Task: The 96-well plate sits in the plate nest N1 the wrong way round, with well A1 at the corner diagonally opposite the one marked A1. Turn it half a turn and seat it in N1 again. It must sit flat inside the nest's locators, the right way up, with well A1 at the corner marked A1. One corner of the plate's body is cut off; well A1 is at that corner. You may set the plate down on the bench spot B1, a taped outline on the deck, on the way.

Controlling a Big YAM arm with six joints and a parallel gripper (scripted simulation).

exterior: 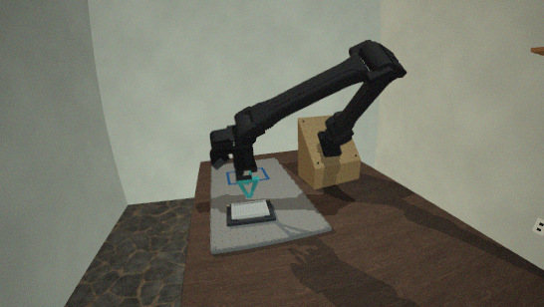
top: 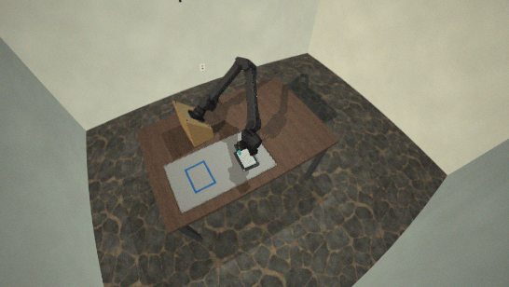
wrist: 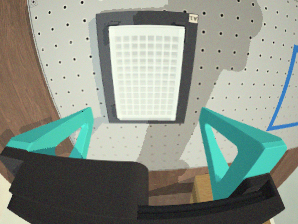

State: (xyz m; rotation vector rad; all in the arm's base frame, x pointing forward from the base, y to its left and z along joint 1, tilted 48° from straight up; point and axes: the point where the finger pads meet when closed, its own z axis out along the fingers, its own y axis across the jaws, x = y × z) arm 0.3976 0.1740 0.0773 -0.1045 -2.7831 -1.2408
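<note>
The white 96-well plate is 9 cm below my hand. The rest, counted from my hand: A1 mark: 7 cm ahead, 6 cm to the right, 9 cm below; then dark plate nest N1: 10 cm below.
</note>
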